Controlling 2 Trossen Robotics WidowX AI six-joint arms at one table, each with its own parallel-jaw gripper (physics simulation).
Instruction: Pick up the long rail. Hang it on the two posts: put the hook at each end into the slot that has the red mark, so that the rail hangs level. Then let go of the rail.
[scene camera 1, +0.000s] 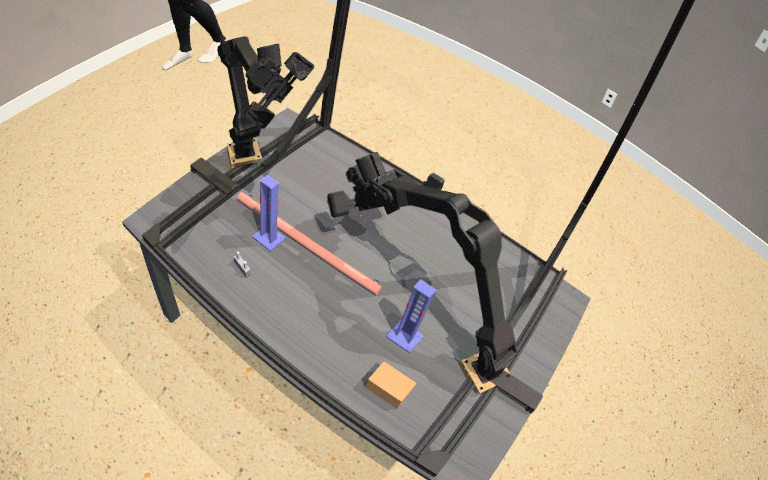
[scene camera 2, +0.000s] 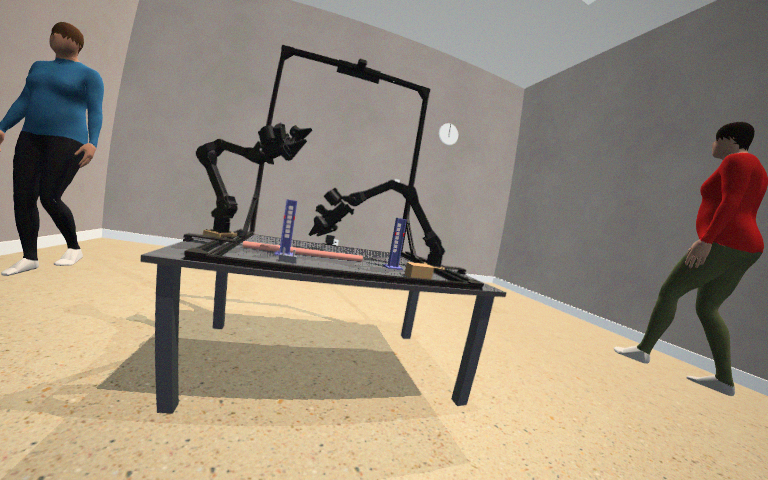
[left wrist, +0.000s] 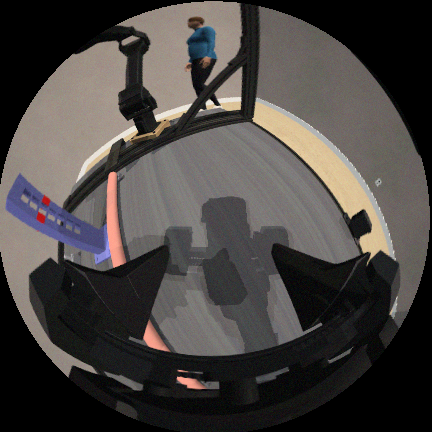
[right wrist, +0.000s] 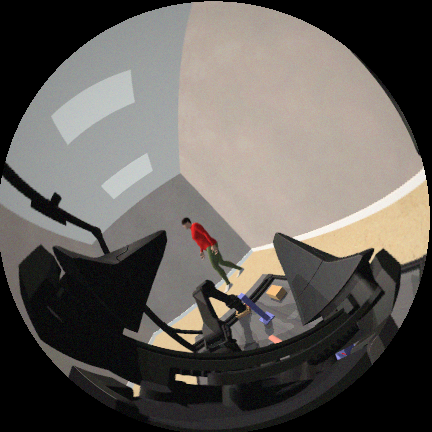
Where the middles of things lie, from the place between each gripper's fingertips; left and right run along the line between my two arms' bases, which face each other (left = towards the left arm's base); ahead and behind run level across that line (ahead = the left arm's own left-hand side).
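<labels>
The orange block (scene camera 1: 386, 382) is 50 cm to the left of my right hand, 9 cm ahead of it and 45 cm below it. Measured from that same right hand, the long salmon rail (scene camera 1: 372, 286) is 46 cm below, 5 cm to the left and 5 cm behind.
From my left hand, I find the orange block 29 cm ahead, 44 cm to the left and 4 cm below. The long salmon rail is 1 cm to the right of my left hand, 15 cm ahead of it and 6 cm below it.
</labels>
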